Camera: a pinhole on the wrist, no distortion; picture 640 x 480 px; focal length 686.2 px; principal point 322.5 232.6 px. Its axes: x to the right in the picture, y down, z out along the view. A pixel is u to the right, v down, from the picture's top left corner.
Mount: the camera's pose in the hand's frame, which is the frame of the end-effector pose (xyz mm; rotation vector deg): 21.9 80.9 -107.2 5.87 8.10 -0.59
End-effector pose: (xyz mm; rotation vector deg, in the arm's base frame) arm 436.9 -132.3 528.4 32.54 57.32 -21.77
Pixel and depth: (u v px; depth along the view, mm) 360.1 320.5 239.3
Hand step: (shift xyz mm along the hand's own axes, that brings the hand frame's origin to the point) 68.9 86.8 129.7
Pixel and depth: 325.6 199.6 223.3
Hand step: 54.0 47.3 111.5
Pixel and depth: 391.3 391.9 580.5
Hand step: 163.2 155.2 469.9
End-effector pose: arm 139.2 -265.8 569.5 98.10 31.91 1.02
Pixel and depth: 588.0 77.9 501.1
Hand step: 282.1 -83.5 347.5
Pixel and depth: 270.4 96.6 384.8
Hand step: 45.6 -34.4 268.2
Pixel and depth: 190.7 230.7 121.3
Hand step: 15.8 68.2 15.5
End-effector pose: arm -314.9 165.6 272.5 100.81 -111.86 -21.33
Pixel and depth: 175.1 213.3 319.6
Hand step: -1.4 39.4 216.3
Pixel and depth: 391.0 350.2 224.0
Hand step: 76.1 96.0 114.1
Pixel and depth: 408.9 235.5 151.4
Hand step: 62.0 65.9 39.3
